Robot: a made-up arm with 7 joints. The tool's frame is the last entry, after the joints. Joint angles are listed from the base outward. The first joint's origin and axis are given. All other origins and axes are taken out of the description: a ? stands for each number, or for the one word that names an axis. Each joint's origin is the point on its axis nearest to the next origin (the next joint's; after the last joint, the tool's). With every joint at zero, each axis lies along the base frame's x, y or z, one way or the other. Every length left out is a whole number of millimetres.
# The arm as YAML. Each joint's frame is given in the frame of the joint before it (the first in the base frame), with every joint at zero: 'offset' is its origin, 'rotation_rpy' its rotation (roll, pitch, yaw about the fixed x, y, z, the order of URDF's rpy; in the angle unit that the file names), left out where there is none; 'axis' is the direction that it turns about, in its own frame. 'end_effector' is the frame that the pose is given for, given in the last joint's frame.
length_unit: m
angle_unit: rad
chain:
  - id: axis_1
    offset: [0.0, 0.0, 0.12]
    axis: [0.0, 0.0, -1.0]
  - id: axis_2
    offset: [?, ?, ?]
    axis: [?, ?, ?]
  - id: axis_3
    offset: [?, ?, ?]
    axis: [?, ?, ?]
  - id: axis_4
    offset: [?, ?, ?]
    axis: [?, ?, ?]
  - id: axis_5
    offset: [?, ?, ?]
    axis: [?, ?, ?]
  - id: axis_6
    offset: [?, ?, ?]
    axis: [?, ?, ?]
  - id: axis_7
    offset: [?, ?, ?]
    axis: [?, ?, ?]
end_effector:
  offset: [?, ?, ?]
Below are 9 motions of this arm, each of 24 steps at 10 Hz.
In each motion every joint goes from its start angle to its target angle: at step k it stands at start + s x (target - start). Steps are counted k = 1, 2, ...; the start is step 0. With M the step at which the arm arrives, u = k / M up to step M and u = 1 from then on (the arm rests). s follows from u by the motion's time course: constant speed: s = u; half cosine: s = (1 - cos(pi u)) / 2; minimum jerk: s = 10 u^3 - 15 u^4 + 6 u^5.
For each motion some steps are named. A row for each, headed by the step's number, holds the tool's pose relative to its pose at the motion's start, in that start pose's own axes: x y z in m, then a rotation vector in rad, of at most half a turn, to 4 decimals.
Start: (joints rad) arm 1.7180 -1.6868 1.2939 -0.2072 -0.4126 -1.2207 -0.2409
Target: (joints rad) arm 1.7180 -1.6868 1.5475 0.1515 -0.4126 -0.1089 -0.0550
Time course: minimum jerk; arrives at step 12
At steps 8, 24:
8: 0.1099 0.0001 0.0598 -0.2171 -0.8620 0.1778
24: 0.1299 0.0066 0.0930 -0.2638 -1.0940 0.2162

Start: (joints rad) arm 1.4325 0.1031 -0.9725 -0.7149 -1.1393 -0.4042 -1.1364
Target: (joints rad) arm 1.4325 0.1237 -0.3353 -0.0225 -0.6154 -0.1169 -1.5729
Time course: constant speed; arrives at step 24
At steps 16, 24:
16: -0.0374 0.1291 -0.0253 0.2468 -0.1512 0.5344
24: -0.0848 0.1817 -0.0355 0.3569 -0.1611 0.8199

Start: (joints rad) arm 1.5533 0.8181 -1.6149 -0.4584 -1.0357 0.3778 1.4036
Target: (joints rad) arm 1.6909 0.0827 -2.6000 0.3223 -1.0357 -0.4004 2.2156
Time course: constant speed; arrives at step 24
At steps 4, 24:
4: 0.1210 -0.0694 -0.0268 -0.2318 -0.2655 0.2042
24: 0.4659 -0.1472 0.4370 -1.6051 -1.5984 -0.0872

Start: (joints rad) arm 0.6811 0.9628 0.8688 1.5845 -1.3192 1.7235 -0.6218
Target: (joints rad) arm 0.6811 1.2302 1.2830 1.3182 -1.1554 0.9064 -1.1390
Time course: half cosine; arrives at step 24
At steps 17, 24:
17: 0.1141 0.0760 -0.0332 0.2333 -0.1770 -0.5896
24: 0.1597 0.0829 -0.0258 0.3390 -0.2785 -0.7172

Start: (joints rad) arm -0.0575 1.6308 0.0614 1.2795 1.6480 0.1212 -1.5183
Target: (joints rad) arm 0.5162 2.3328 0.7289 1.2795 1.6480 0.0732 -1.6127
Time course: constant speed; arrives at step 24
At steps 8, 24:
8: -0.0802 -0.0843 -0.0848 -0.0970 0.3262 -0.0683
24: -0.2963 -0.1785 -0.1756 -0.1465 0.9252 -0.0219

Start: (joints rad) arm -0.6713 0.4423 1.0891 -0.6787 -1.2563 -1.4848 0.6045
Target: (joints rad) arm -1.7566 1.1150 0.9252 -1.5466 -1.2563 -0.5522 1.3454
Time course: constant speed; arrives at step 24
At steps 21, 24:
21: -0.2799 -0.2012 0.0216 -0.8488 -0.0200 0.0117
24: -0.3361 -0.2050 0.0424 -0.9094 0.0175 0.0131

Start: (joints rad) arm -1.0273 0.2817 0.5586 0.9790 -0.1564 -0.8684 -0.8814
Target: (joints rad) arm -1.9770 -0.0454 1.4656 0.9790 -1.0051 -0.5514 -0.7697
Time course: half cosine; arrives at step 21
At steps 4, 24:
4: -0.0052 -0.0172 0.0010 0.0050 0.0620 -0.0322
24: -0.0745 -0.1620 0.0368 -0.1241 0.6414 -0.5320

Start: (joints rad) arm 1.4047 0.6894 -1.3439 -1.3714 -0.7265 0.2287 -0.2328
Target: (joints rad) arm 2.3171 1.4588 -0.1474 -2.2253 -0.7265 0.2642 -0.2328
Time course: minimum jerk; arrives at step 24
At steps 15, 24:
15: 0.1987 0.3391 -0.0830 0.8094 -1.2459 -1.3390
24: 0.3258 0.3702 -0.0037 1.2794 -1.7789 -1.4902

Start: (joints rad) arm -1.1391 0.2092 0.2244 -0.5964 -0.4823 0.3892 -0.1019
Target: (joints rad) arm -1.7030 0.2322 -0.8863 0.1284 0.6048 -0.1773 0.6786
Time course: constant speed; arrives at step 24
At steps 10, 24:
10: 0.2667 -0.0652 0.0523 -0.2304 -0.2462 0.9840
24: 0.3701 0.2145 0.1648 0.1602 -0.9177 2.1091

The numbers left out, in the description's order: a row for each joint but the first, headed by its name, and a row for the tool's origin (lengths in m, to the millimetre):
axis_2: xyz -0.211 -0.039 0.0, axis 0.0 -1.0 0.0
axis_3: xyz 0.09 0.0 0.141, axis 0.0 0.0 -1.0
axis_4: xyz -0.14 0.078 0.0, axis 0.0 0.0 1.0
axis_5: xyz -0.076 -0.137 0.0, axis 0.0 -1.0 0.0
axis_6: xyz 0.114 0.0 -0.114, axis 0.0 -1.0 0.0
axis_7: xyz -0.002 0.0 0.095, axis -1.0 0.0 0.0
tool: xyz 0.0 0.038 -0.243

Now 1 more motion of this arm.
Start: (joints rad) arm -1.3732 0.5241 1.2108 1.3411 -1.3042 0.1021 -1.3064
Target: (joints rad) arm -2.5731 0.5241 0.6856 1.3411 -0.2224 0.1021 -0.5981
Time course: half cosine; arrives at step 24
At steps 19, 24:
19: 0.0554 -0.1761 0.2632 -0.9952 0.7183 1.6944
24: 0.0692 -0.1656 0.2789 -0.9610 0.8001 1.9214

